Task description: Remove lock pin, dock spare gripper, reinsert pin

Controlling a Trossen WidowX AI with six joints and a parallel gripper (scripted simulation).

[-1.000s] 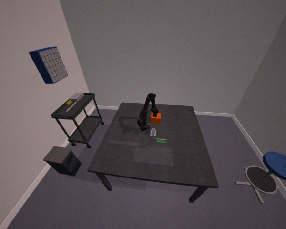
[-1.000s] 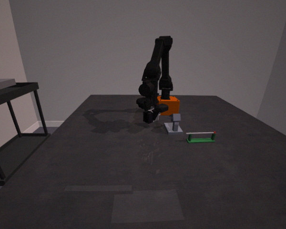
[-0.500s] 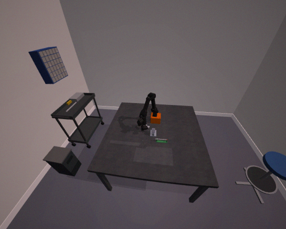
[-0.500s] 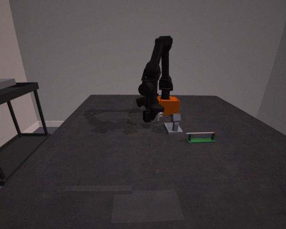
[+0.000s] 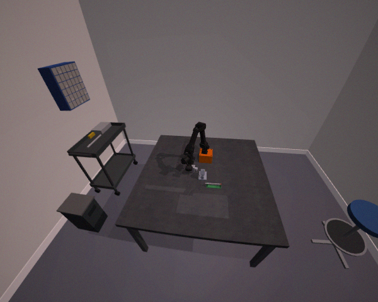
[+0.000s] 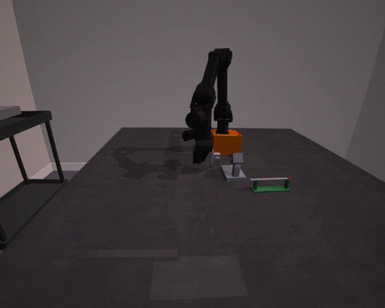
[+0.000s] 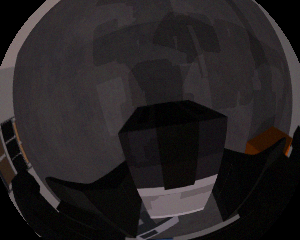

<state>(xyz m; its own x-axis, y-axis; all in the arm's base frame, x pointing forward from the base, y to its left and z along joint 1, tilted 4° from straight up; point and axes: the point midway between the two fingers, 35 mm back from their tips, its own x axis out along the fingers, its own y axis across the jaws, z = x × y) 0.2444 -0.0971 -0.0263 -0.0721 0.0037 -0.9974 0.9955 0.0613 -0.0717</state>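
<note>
My gripper tip is now 20 mm to the right of the spare gripper and 20 mm below it. Round my gripper tip: grey mount (130 mm to the left, 30 mm ahead); then green cradle (260 mm to the left, 120 mm ahead, 30 mm below).
</note>
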